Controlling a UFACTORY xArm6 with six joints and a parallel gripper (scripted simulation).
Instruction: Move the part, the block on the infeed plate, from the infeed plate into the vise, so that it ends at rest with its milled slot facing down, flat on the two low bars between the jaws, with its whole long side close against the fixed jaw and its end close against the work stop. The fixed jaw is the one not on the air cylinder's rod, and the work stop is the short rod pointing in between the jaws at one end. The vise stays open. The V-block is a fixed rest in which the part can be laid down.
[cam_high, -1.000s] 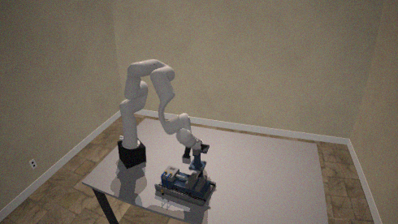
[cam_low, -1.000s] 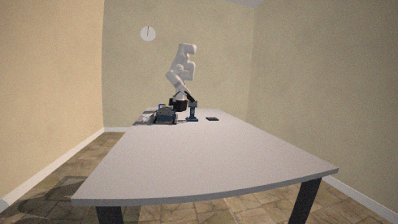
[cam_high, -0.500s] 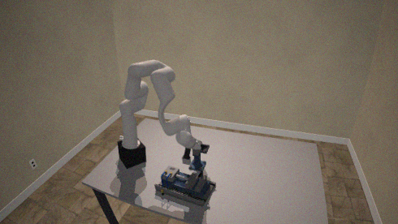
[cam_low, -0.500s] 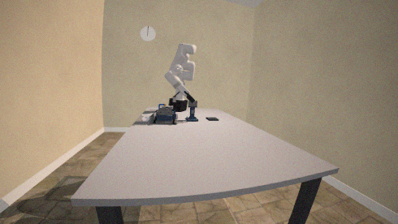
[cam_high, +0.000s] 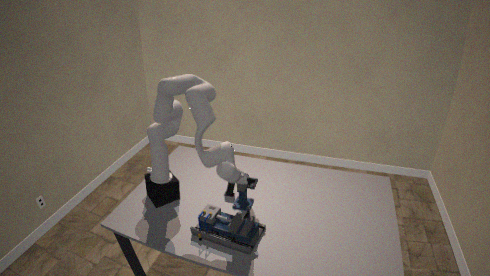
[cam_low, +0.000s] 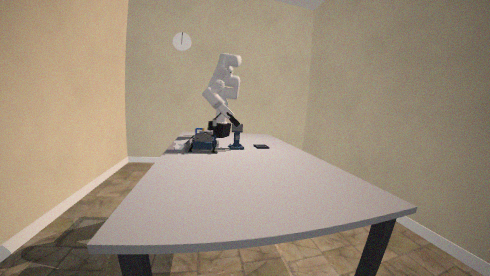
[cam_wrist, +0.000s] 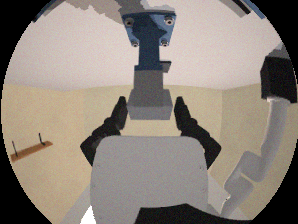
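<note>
Right now my hand is 1 cm to the right of the part. Also, from my hand: vise 20 cm to the right, 12 cm below, 1 cm behind; then dark infeed plate 20 cm to the left, 16 cm below, 1 cm behind.
</note>
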